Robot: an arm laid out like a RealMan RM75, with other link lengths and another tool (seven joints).
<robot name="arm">
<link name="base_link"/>
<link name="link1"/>
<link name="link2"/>
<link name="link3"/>
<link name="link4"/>
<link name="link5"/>
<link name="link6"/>
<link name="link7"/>
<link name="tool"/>
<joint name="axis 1" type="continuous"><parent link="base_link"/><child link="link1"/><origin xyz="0 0 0.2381"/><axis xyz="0 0 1"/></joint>
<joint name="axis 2" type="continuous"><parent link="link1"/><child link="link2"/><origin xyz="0 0 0" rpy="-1.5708 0 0"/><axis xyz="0 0 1"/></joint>
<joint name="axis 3" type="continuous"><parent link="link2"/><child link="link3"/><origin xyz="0 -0.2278 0" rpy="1.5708 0 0"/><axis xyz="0 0 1"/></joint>
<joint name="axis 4" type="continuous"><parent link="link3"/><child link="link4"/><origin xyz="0 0 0" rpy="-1.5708 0 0"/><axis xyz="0 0 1"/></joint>
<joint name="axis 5" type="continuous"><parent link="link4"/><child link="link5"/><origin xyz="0 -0.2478 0" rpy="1.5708 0 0"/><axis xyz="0 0 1"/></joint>
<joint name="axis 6" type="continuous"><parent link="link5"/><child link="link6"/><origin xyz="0 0 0" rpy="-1.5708 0 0"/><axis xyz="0 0 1"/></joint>
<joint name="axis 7" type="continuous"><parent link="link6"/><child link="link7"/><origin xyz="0 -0.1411 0" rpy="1.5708 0 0"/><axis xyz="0 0 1"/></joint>
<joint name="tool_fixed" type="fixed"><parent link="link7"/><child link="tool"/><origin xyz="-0.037 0.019 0.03" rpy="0 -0.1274 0.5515"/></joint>
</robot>
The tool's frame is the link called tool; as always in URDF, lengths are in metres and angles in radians. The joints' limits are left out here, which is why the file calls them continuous.
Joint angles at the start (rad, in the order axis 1, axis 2, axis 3, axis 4, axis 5, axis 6, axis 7): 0.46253, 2.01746, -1.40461, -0.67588, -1.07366, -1.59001, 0.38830
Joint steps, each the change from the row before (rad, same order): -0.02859, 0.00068, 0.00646, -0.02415, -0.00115, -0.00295, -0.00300; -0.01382, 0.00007, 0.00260, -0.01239, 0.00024, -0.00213, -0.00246; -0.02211, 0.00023, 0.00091, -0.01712, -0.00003, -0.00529, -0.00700; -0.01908, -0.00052, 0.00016, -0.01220, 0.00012, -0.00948, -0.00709; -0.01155, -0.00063, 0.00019, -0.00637, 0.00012, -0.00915, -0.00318; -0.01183, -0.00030, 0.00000, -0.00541, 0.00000, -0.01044, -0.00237; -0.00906, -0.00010, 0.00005, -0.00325, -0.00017, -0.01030, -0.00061; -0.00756, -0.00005, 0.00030, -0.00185, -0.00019, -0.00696, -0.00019; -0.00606, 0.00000, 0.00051, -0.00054, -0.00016, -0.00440, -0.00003; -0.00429, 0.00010, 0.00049, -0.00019, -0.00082, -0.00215, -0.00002; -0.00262, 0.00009, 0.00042, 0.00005, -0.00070, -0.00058, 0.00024; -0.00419, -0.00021, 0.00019, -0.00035, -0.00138, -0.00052, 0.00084; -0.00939, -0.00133, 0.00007, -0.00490, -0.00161, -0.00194, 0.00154; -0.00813, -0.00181, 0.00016, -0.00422, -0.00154, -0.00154, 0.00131
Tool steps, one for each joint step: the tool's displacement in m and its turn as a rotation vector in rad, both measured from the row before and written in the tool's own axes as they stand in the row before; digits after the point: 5 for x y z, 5 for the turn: -0.00136, 0.00198, -0.00556, 0.01382, -0.00249, -0.01091; -0.00093, 0.00101, -0.00265, 0.00565, -0.00185, -0.00686; -0.00073, 0.00277, -0.00425, 0.00545, -0.00203, -0.01015; -0.00074, 0.00322, -0.00424, 0.00149, -0.00319, -0.00732; -0.00076, 0.00239, -0.00286, -0.00105, -0.00346, -0.00238; -0.00071, 0.00275, -0.00295, -0.00145, -0.00405, -0.00029; -0.00069, 0.00248, -0.00238, -0.00235, -0.00428, 0.00197; -0.00030, 0.00186, -0.00204, 0.00001, -0.00241, 0.00238; 0.00001, 0.00134, -0.00173, 0.00168, -0.00107, 0.00256; 0.00022, 0.00090, -0.00122, 0.00175, 0.00032, 0.00196; 0.00025, 0.00045, -0.00075, 0.00175, 0.00079, 0.00149; 0.00042, 0.00071, -0.00119, 0.00236, 0.00202, 0.00258; -0.00002, 0.00128, -0.00238, 0.00299, 0.00278, 0.00174; -0.00003, 0.00101, -0.00226, 0.00265, 0.00321, 0.00120
